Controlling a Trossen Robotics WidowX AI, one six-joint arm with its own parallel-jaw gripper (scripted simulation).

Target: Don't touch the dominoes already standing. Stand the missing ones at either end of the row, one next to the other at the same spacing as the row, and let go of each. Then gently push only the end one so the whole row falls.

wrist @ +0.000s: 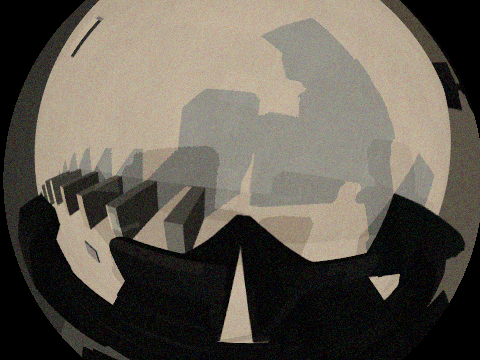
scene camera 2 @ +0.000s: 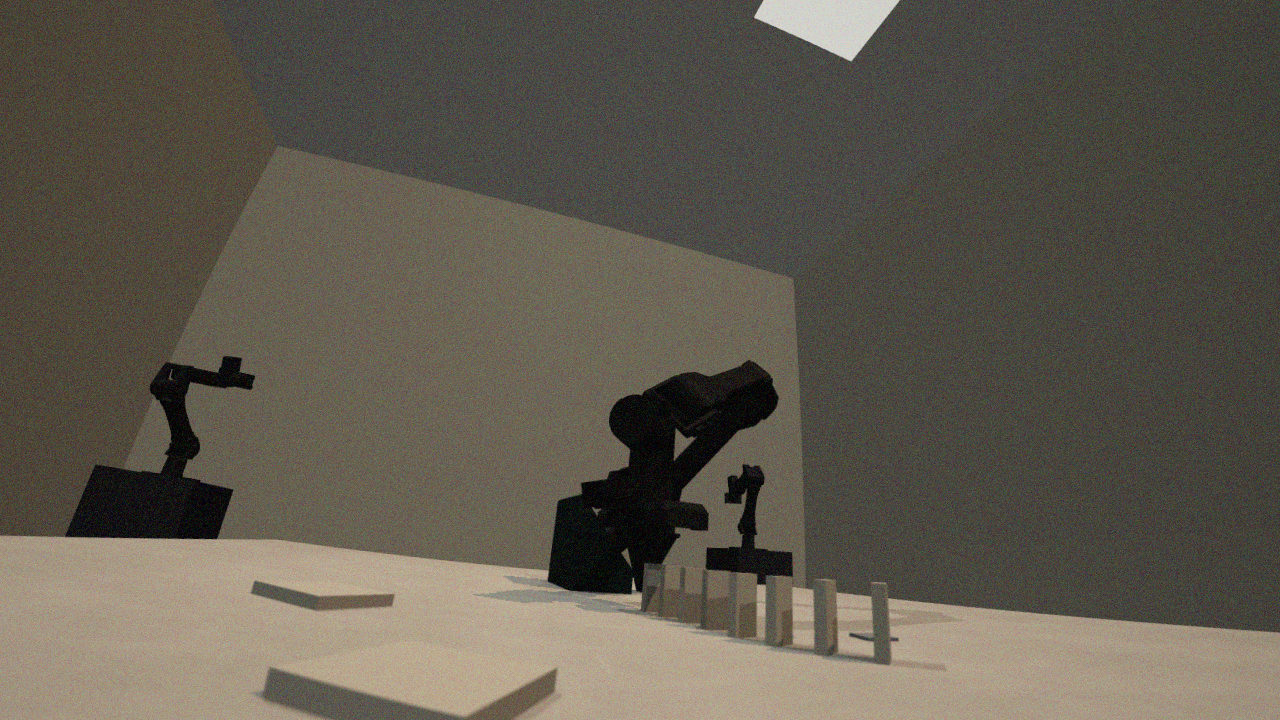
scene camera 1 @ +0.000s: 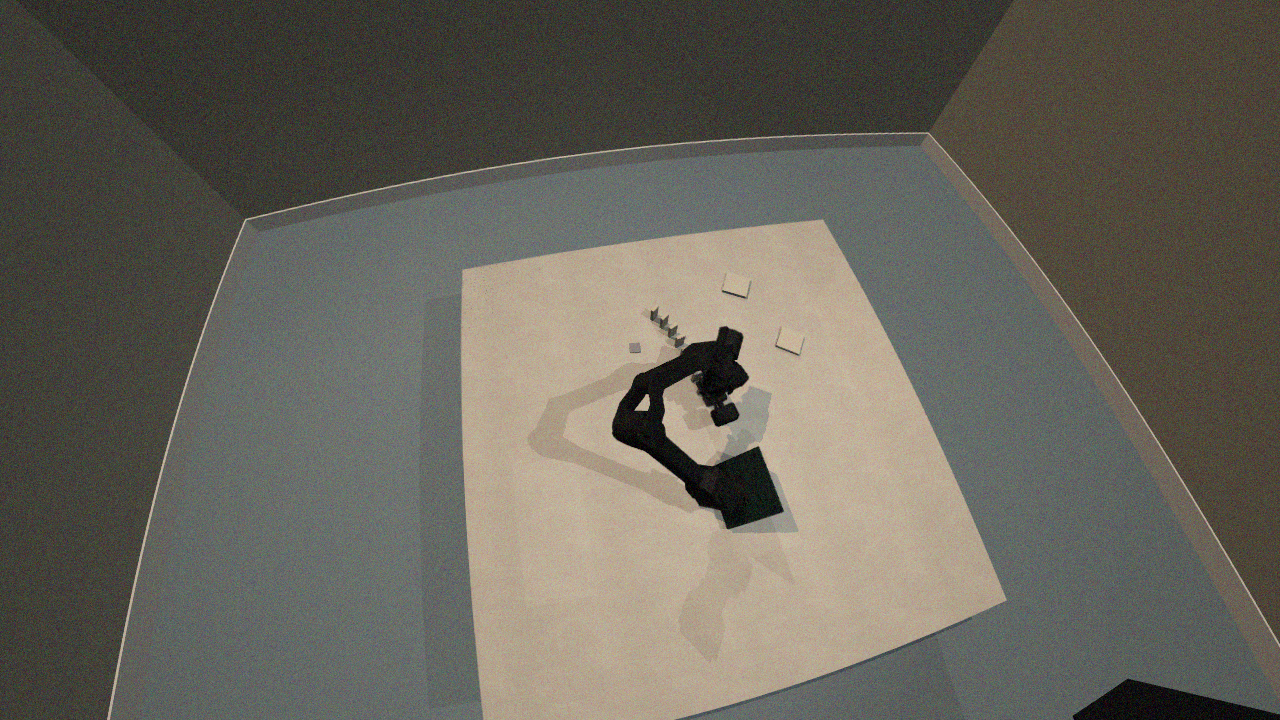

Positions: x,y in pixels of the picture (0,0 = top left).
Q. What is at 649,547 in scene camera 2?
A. My gripper.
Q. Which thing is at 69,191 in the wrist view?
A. A domino.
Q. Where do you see a domino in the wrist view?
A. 92,200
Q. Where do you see a domino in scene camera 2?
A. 824,597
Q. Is my gripper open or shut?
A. Shut.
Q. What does my gripper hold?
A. Nothing.
